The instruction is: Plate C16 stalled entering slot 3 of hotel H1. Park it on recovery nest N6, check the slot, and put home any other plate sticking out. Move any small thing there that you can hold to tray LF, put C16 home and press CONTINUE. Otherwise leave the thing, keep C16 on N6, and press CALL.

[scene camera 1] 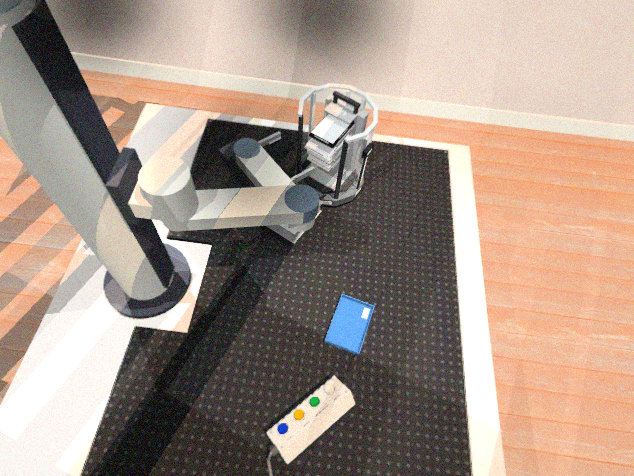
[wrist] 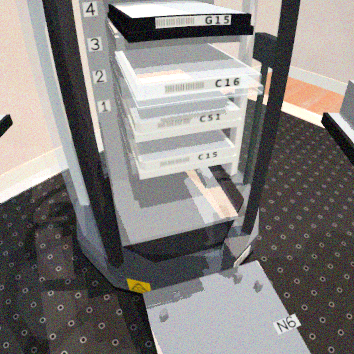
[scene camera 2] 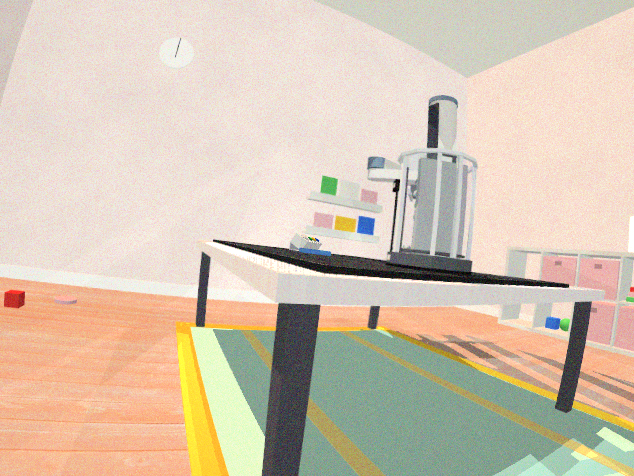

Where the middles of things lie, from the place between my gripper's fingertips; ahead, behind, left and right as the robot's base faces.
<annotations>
Right now my hand is 9 cm short of the clear well plate (wrist: 157, 76), 8 cm to the right of it and 2 cm above it. Round my hand: round plate rack (scene camera 2: 433, 221): 11 cm ahead, 12 cm to the left, 9 cm below; then blue pad (scene camera 1: 348, 328): 22 cm ahead, 42 cm to the right, 26 cm below.
</annotations>
